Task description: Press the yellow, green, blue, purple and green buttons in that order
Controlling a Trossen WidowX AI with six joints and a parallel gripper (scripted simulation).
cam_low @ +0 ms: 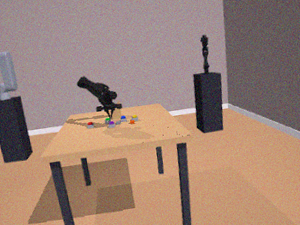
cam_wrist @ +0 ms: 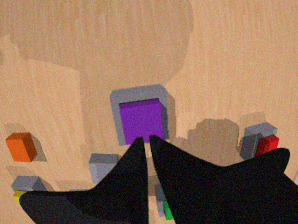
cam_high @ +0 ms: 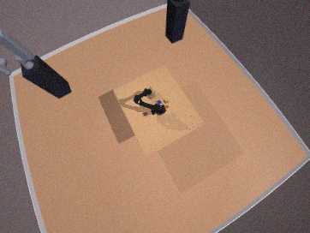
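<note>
Now: gripper tip 30 mm above the purple button. Also, from my gripper tip: blue button 120 mm behind, 100 mm to the left, 30 mm below; then green button 130 mm behind, 30 mm to the right, 30 mm below; then orange piece 160 mm to the left, 50 mm below, 20 mm behind.
</note>
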